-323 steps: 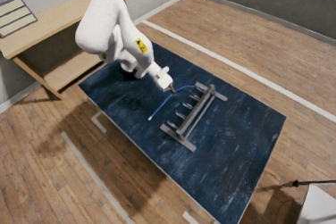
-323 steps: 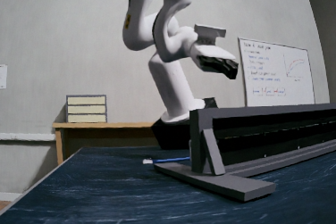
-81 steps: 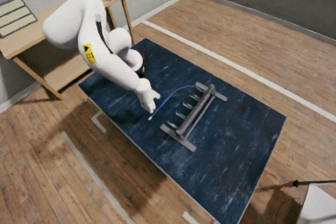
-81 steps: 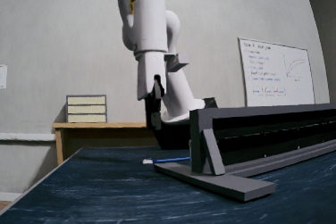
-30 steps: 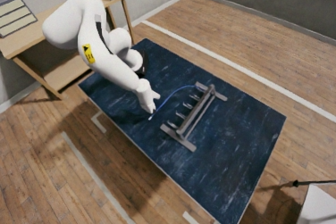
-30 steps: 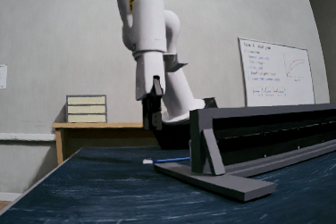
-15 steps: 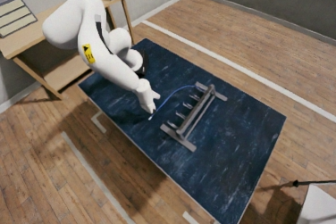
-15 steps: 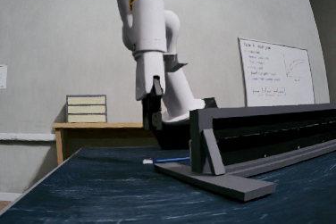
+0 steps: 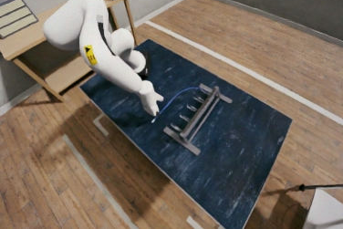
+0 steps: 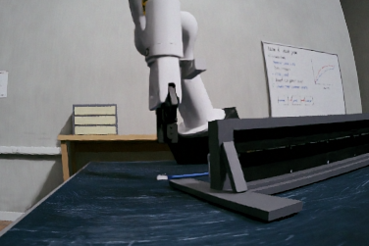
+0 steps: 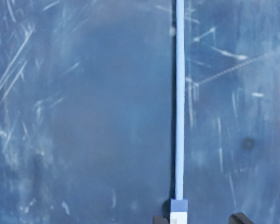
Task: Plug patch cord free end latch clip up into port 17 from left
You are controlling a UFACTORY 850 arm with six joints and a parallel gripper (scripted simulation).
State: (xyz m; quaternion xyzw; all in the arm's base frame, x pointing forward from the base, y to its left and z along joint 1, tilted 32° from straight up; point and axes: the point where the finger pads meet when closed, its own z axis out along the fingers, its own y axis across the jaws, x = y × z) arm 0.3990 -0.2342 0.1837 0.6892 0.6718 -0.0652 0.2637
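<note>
Right now the white plug is 20 mm to the right of my hand and 90 mm below it.
</note>
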